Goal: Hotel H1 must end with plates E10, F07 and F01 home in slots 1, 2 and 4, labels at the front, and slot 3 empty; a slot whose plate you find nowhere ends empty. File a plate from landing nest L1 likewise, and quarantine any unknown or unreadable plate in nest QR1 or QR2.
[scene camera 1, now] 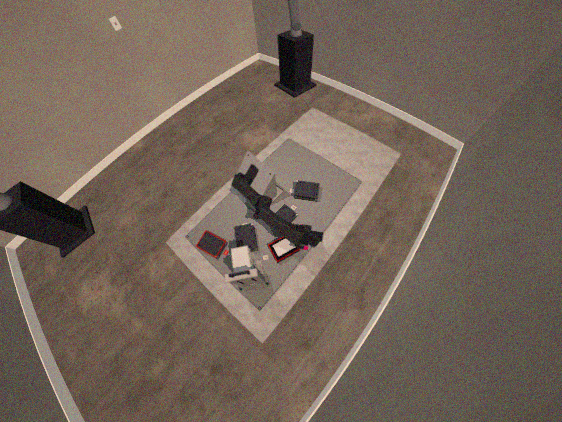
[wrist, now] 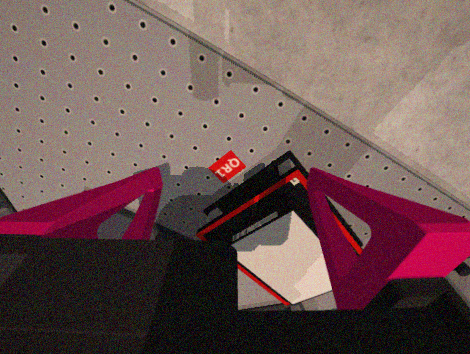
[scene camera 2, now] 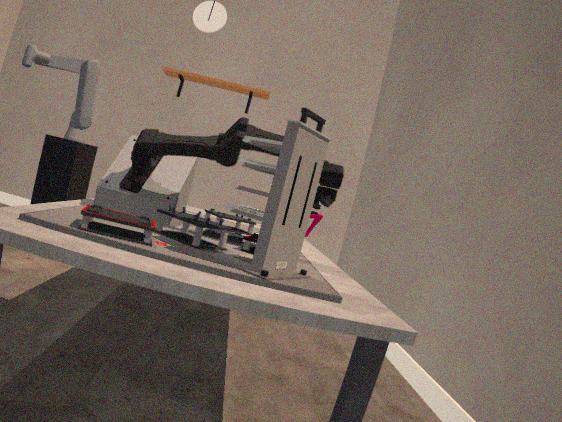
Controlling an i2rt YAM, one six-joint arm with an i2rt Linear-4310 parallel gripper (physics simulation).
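Places are measured from the arm's base along level axes (x ahead, y left, z up), in millimetres.
Pixels of known places: gripper, fingertip midpoint: [wrist: 234, 175]; arm's base, link origin: [scene camera 1: 248, 178] [scene camera 2: 142, 170].
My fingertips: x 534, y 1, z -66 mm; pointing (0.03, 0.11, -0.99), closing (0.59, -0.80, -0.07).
Note:
Ahead of a thing's pixels: the offset from my fingertips to its top centre. "pt": to the spot under its first point. Level surfaces: height alone.
Hotel H1 [scene camera 1: 241, 275] [scene camera 2: 287, 200] stands upright near one end of the board; its side panel hides much of the slots in scene view 2. Light shelves or plates show beside the panel, but their labels cannot be read. A white-topped plate {56 mm back, 113 mm right, 19 mm down} [scene camera 1: 284, 247] [wrist: 285, 260] with a small barcode strip lies in the black, red-edged nest QR1 {56 mm back, 113 mm right, 28 mm down} [wrist: 252, 201], beside the QR1 tag {35 mm back, 9 mm right, 73 mm down} [wrist: 228, 166]. Another red-edged nest {377 mm back, 452 mm right, 28 mm down} [scene camera 1: 211, 244] [scene camera 2: 152, 223] shows a dark, plate-free top. My gripper [scene camera 1: 306, 247] [scene camera 2: 314, 225] [wrist: 234, 175] is open and empty, above and beside QR1; its right finger partly covers the nest and plate.
Dark nests {pt 248 mm back, 259 mm left, 24 mm down} [scene camera 1: 306, 190] {pt 259 mm back, 253 mm right, 14 mm down} [scene camera 1: 245, 236] stand on the perforated board {73 mm down} [scene camera 1: 330, 182] [wrist: 100, 125]. The arm's grey base housing [scene camera 2: 125, 202] is behind them. The board lies on the pale table {86 mm down} [scene camera 1: 345, 132] [scene camera 2: 200, 285]. Two black pedestals [scene camera 1: 295, 60] [scene camera 1: 45, 220] stand on the floor.

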